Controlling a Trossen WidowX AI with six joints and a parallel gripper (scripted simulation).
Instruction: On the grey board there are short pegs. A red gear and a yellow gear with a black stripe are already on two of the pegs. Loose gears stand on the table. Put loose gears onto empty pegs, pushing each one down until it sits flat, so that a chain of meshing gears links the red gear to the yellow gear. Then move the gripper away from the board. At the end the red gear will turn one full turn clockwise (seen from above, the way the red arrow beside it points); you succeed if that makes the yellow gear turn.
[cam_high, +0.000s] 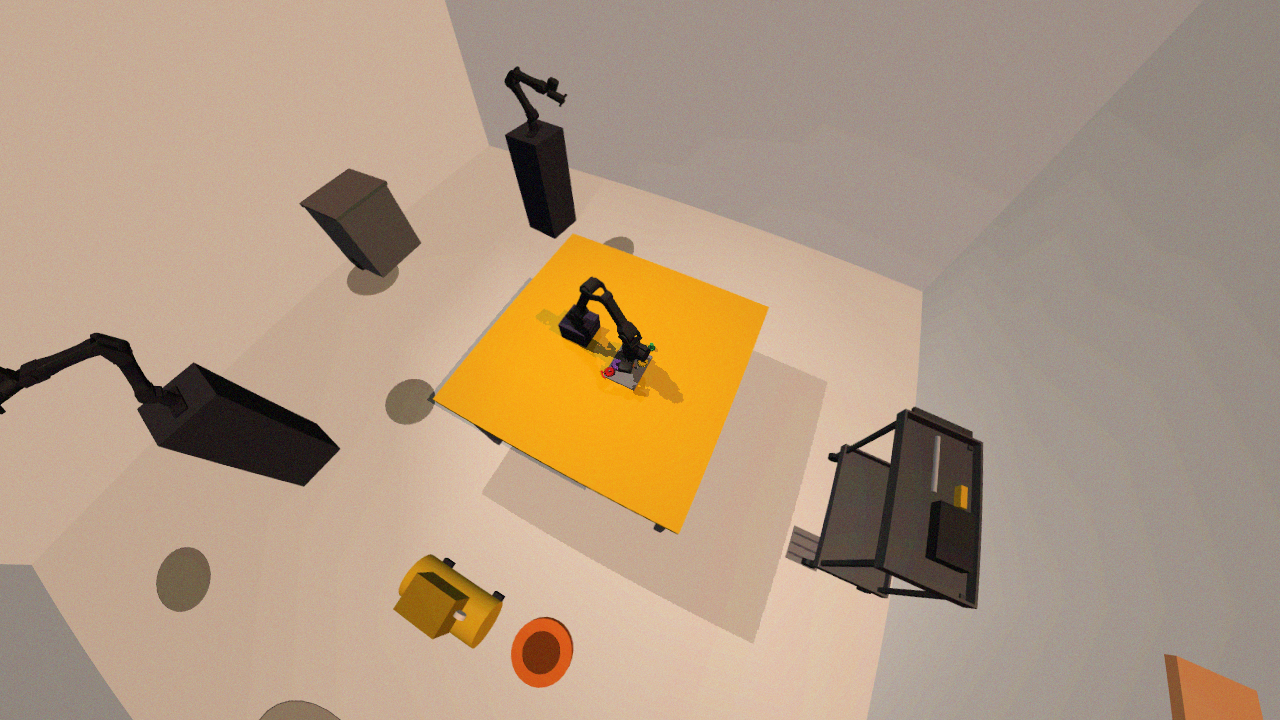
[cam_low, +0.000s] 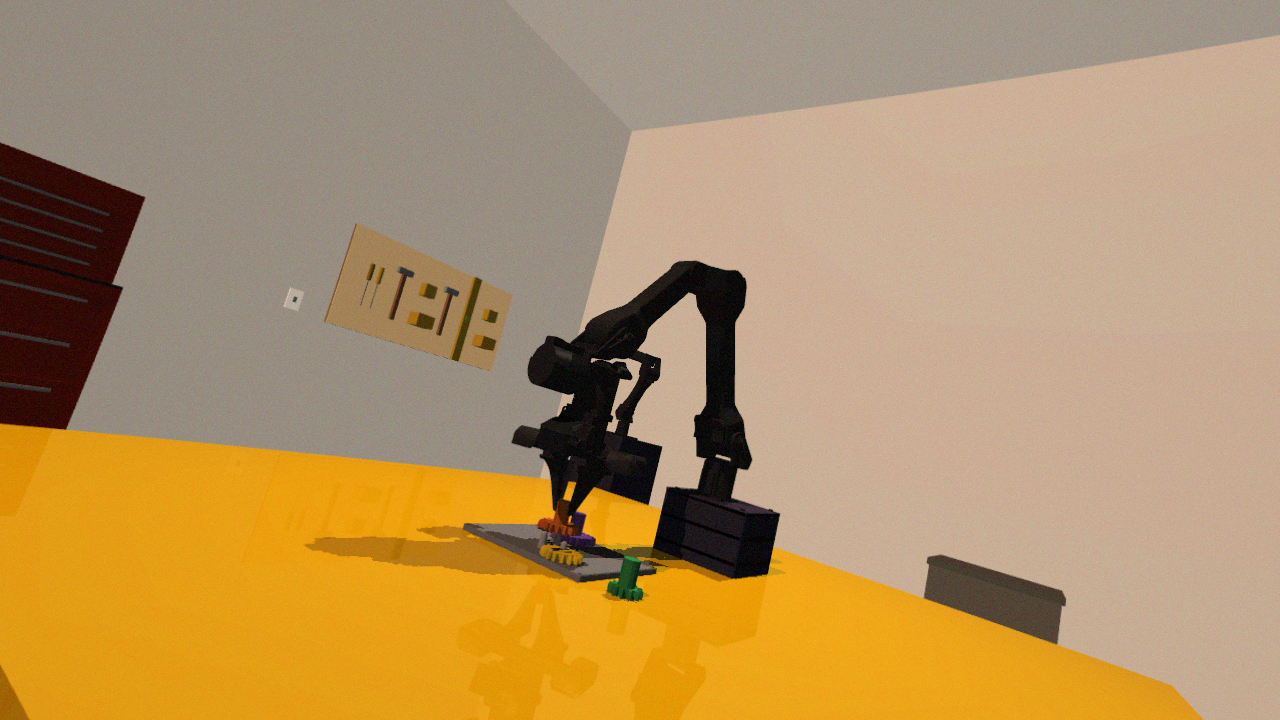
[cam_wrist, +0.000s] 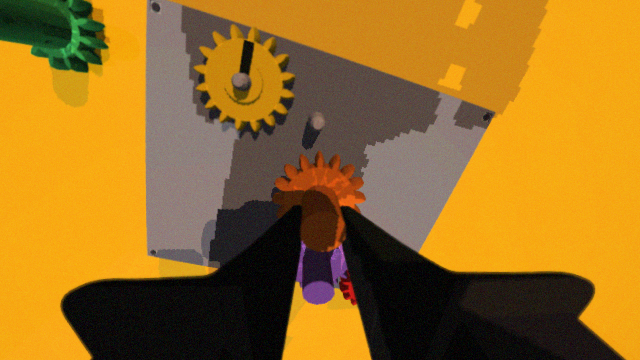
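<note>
My gripper tip is now 50 mm past the purple gear, 20 mm to the left of it and 30 mm above it. From my gripper tip the other things lie so: green gear (30 mm ahead, 160 mm to the left, 30 mm below); then orange gear (10 mm below); then red gear (70 mm behind, 80 mm to the right, 30 mm below).
</note>
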